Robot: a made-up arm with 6 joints.
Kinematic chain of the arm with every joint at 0, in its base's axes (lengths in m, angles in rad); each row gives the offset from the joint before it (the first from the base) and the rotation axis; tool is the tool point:
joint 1: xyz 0 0 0.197 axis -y
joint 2: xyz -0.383 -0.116 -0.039 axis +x
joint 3: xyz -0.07 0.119 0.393 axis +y
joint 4: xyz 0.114 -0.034 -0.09 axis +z
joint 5: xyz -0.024 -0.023 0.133 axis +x
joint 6: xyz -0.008 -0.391 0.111 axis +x
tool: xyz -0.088 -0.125 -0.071
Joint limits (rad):
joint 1: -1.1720..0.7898
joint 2: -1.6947..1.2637
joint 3: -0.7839..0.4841
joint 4: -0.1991..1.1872
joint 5: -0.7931..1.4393
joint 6: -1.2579..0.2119
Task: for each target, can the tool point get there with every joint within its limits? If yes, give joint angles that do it. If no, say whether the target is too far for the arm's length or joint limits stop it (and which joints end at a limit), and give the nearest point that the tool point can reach.
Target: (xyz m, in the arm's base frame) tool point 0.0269 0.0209 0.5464
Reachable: yes | joints 0.1281 -1.2069 0.3567 1.0305 0.1386 -0.3964
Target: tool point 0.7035 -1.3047 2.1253
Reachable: no: too far | nearest point 0.3378 -0.7015 1.1229 | short by 1.226 m
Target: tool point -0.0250 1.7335 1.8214
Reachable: no: too far | nearest point -0.0114 0.7726 0.9402 | short by 1.304 m
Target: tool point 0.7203 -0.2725 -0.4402
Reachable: no: joint limits stop it (at a limit: joint 1, joint 2, joint 3) | nearest point 0.1777 -0.3657 -0.1780 | short by 0.610 m
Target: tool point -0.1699 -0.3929 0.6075
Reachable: yes | joints -0.7326 -0.4967 -0.0077 0.1287 1.0987 -1.1235
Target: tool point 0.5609 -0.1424 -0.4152
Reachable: no: joint limits stop it (at a limit: joint 1, joint 2, joint 3) | nearest point 0.1499 -0.2860 -0.1920 | short by 0.489 m
